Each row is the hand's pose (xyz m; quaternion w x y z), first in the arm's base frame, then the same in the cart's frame.
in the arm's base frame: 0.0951 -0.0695 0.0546 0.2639 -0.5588 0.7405 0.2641
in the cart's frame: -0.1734 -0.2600 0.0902 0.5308 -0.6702 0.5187 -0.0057
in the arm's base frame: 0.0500 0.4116 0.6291 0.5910 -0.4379 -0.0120 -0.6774
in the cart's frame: -0.6993 0.2002 0.3644 0.5595 -0.1092 -0.3116 -0.7603
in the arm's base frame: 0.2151 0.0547 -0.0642 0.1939 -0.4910 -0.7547 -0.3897
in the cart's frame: -0.0188 -0.1187 0.0986 0.1407 0.2257 0.8019 0.5351
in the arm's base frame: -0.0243 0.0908 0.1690 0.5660 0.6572 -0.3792 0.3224
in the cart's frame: -0.3518 -0.1194 0.0525 0.3356 0.4613 -0.5377 0.6209
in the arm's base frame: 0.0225 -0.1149 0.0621 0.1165 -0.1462 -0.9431 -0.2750
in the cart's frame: -0.2192 -0.3150 0.0425 0.2924 -0.0474 0.9123 0.2827
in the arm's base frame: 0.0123 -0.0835 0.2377 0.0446 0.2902 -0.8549 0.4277
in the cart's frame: -0.3665 -0.2884 0.1402 0.3545 -0.1282 0.7585 -0.5316
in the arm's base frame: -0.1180 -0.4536 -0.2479 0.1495 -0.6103 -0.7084 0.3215
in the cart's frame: -0.0284 -0.6639 -0.2265 0.2090 0.6451 0.7334 -0.0470
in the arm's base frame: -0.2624 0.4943 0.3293 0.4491 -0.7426 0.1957 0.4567
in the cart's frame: -0.6626 0.2453 -0.0725 0.4428 -0.8879 -0.0587 0.1106
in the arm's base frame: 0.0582 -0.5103 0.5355 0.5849 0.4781 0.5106 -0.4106
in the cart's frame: -0.5308 -0.7104 0.4007 0.7845 0.5625 0.2250 -0.1328
